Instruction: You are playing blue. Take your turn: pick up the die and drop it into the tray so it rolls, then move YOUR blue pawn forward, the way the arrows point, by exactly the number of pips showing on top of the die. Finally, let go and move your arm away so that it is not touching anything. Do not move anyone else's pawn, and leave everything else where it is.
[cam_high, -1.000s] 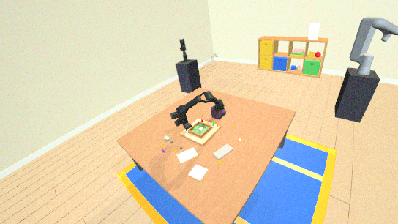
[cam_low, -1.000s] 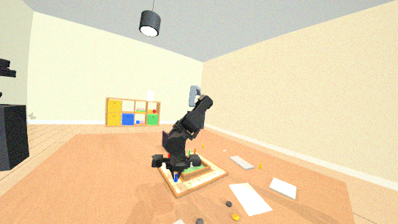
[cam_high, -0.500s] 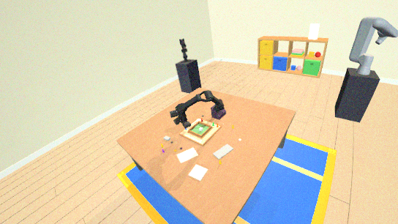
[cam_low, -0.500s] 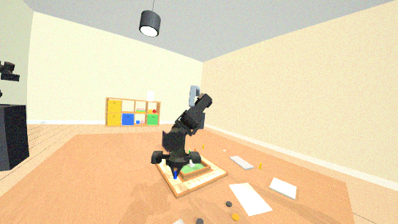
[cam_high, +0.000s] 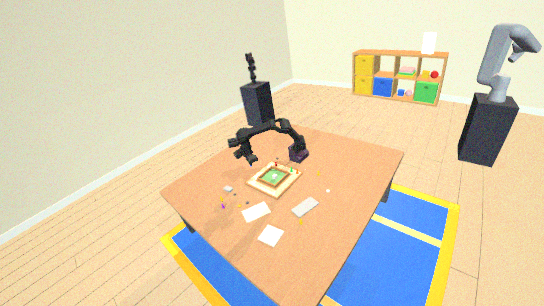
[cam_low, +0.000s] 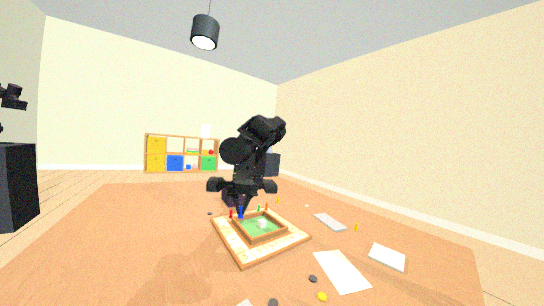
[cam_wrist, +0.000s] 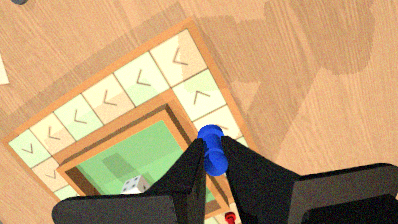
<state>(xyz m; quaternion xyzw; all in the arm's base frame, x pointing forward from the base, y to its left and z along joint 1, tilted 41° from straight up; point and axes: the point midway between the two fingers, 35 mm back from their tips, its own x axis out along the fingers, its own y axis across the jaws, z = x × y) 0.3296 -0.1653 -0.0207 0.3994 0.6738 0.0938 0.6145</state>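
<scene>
Now: gripper tip 13 cm to the right of the white die, 10 cm above it and 6 cm past it. The rest, counted from my gripper tip: blue pawn 1 cm above; green tray 12 cm to the left, 12 cm below, 7 cm behind; red pawn 18 cm behind, 10 cm below, 6 cm to the left.
</scene>
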